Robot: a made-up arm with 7 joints. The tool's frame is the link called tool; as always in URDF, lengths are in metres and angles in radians. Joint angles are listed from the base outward.
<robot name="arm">
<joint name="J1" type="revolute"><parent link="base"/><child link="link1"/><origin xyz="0 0 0.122"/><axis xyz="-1 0 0"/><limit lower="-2.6" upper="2.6"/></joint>
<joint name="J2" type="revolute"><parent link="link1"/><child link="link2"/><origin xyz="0.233 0.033 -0.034"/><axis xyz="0 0 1"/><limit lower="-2.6" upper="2.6"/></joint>
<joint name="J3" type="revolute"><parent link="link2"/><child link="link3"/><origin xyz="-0.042 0.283 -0.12"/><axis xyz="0 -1 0"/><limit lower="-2.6" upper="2.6"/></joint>
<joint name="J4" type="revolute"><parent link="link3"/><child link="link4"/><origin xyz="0.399 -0.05 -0.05"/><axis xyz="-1 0 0"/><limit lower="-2.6" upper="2.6"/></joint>
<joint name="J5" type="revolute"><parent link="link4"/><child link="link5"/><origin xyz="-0.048 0.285 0.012"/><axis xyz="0 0 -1"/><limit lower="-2.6" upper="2.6"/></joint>
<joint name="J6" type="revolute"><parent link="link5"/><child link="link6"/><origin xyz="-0.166 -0.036 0.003"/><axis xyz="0 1 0"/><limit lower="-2.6" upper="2.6"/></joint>
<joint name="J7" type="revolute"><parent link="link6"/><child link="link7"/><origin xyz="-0.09 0.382 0.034"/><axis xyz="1 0 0"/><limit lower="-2.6" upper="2.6"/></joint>
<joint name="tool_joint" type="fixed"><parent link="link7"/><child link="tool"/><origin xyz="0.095 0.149 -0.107"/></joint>
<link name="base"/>
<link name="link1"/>
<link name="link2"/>
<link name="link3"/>
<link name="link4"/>
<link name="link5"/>
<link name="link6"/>
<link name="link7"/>
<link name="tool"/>
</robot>
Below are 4 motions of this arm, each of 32 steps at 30 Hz.
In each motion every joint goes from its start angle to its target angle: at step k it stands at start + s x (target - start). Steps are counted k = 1, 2, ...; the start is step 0. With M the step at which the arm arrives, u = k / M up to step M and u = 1 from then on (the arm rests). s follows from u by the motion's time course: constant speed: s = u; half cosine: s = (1 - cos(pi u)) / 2; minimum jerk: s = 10 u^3 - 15 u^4 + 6 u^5.
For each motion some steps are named. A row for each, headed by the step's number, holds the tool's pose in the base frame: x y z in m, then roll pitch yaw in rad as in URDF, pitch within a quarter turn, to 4 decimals.
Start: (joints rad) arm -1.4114 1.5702 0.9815 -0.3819 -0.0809 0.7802 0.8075
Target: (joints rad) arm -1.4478 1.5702 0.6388 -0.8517 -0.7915 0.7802 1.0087
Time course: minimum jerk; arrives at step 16
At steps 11, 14, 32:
11: -0.4018 -0.2030 -0.1848 -0.5650 -0.6200 -2.9785
14: -0.3281 -0.1970 -0.1935 -0.5485 -0.5068 -2.9459
32: -0.3209 -0.1962 -0.1939 -0.5470 -0.4960 -2.9422

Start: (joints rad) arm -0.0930 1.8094 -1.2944 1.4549 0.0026 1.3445 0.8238
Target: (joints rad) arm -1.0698 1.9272 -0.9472 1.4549 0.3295 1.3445 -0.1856
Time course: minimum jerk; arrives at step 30
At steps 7, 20, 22, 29, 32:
7: 0.0870 -0.6832 -0.6682 -1.8816 0.2068 0.2547
20: 0.1393 0.1834 -0.9377 -1.4955 -0.1513 0.4268
22: 0.1420 0.3007 -0.9099 -1.4506 -0.2068 0.4216
29: 0.1439 0.4559 -0.8487 -1.3863 -0.2830 0.4031
32: 0.1439 0.4563 -0.8485 -1.3861 -0.2832 0.4030

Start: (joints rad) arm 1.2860 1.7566 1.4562 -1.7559 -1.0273 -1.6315 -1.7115
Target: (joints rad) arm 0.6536 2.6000 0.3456 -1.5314 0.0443 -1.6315 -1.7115
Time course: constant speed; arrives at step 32
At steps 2, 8, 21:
2: 0.1630 -0.0673 0.4171 0.9650 0.4494 0.0752
8: 0.2045 -0.0255 0.4454 0.6837 0.5301 0.1430
21: 0.2004 0.0957 0.4799 0.1520 0.5979 0.4618

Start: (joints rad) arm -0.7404 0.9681 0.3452 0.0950 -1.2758 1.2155 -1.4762
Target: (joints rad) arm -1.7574 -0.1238 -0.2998 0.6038 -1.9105 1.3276 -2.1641
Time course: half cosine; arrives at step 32
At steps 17, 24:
17: 0.2510 0.3070 0.3674 -2.2755 0.3564 1.5639
24: 0.3887 0.2575 0.4349 -2.3306 0.2497 1.8286

